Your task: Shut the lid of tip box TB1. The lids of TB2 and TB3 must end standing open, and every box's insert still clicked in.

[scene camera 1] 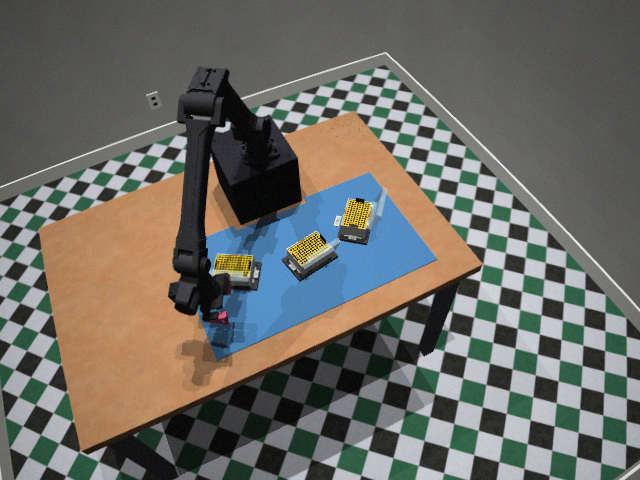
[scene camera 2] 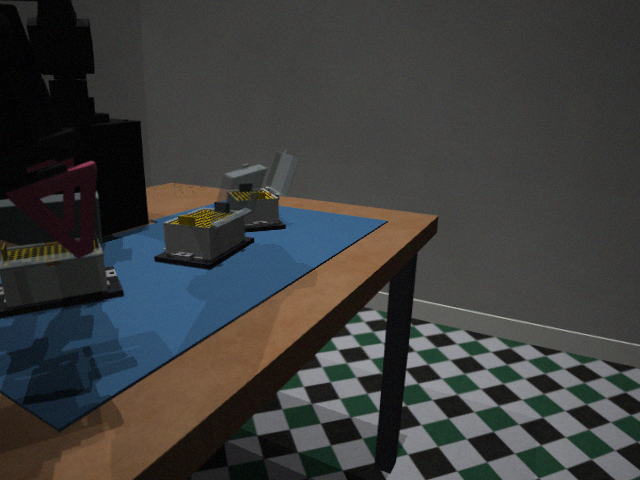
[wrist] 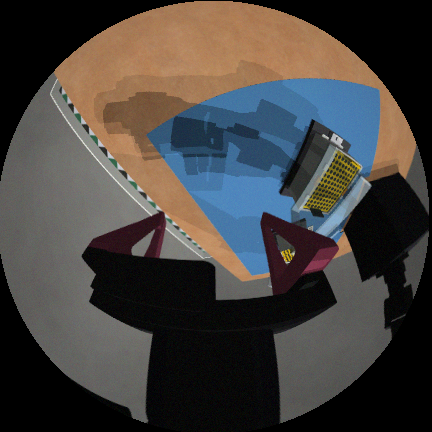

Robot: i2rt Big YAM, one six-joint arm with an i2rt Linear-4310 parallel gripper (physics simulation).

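Where they show: gripper, fingertip midpoint: [scene camera 1: 227, 309] [scene camera 2: 76, 242] [wrist: 212, 216]; arm's base, origin of the base link: [scene camera 1: 260, 152] [scene camera 2: 72, 122] [wrist: 391, 263].
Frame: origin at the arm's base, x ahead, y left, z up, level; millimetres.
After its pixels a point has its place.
Observation:
Three grey tip boxes with yellow inserts sit on the blue mat [scene camera 1: 392, 248] @(x 365, y 345, z -214 mm); I cannot read which is TB1. The left box [scene camera 1: 237, 279] @(x 389, y -173, z -117 mm) [scene camera 2: 54, 281] @(x 347, y -195, z -182 mm) [wrist: 332, 182] @(x 371, y -237, z -101 mm) has its clear lid [scene camera 2: 31, 229] @(x 376, y -220, z -104 mm) [wrist: 350, 202] @(x 371, y -241, z -70 mm) standing open. The middle box [scene camera 1: 307, 252] [scene camera 2: 204, 237] @(x 371, y 26, z -170 mm) has its lid [scene camera 2: 245, 178] @(x 407, y 83, z -80 mm) open. The right box [scene camera 1: 356, 217] [scene camera 2: 266, 211] @(x 292, y 247, z -179 mm) has its lid [scene camera 1: 381, 201] @(x 278, y 328, z -64 mm) [scene camera 2: 283, 173] @(x 266, y 328, z -112 mm) open. The inserts look seated. My gripper [scene camera 1: 224, 301] @(x 494, y -219, z -95 mm) [wrist: 212, 216] @(x 494, y -219, z -95 mm) is open and empty, above the mat beside the left box. A pink finger overlaps that box's lid in scene camera 2; contact is unclear.
The arm's black base block [scene camera 1: 263, 180] @(x 86, y -14, z -44 mm) stands on the wooden table [scene camera 1: 124, 258] @(x 119, y -542, z -217 mm) behind the mat. The arm reaches down along the left box's left side. The middle box stands between the left and right boxes. The table's front edge runs below the mat.

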